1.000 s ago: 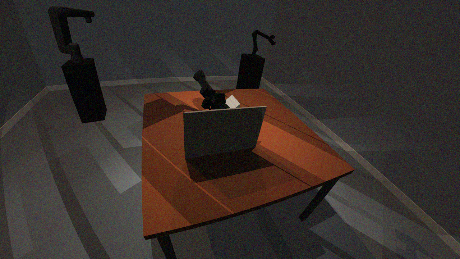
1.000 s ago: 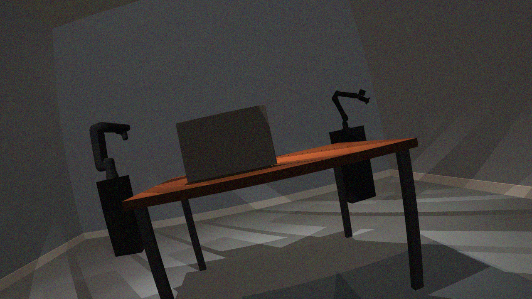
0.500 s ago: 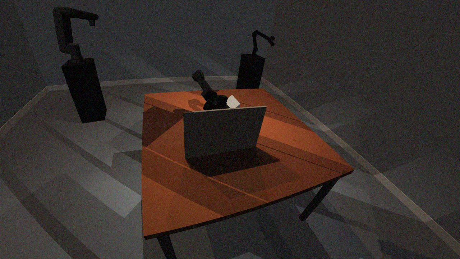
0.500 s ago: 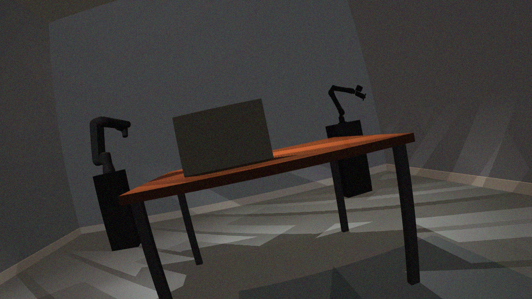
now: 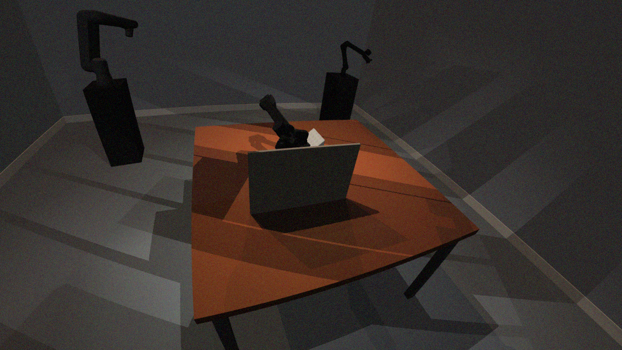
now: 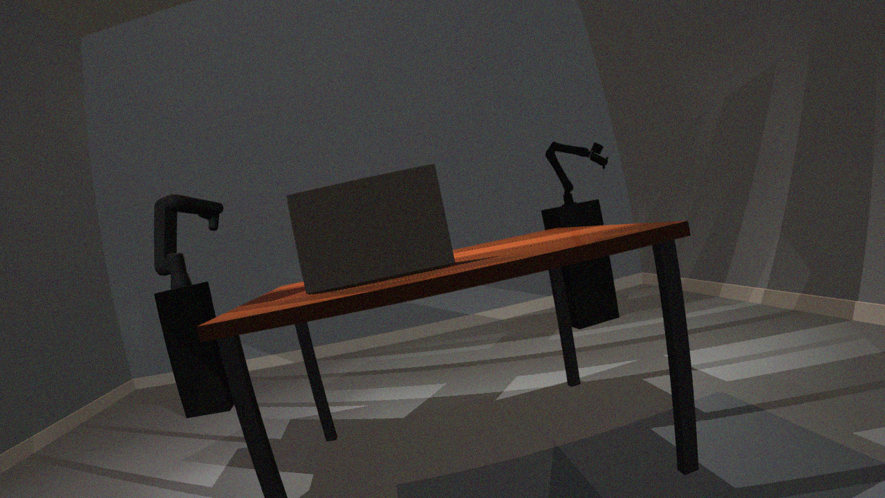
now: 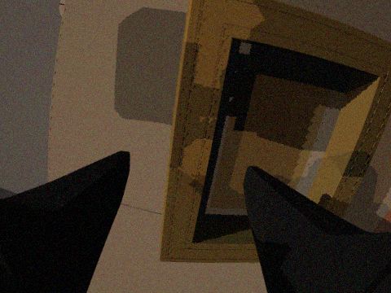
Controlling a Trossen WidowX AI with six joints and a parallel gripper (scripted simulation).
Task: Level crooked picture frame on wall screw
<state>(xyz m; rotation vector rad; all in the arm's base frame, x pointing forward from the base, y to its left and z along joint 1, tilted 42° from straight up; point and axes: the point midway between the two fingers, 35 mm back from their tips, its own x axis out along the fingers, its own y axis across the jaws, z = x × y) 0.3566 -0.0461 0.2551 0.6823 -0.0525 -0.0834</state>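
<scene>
Now: the yellow-brown picture frame 40 mm ahead of my gripper tip, 10 mm to the right of it and 50 mm below it. Round my gripper tip: wall panel (50 mm ahead, 10 mm to the right, 60 mm below).
</scene>
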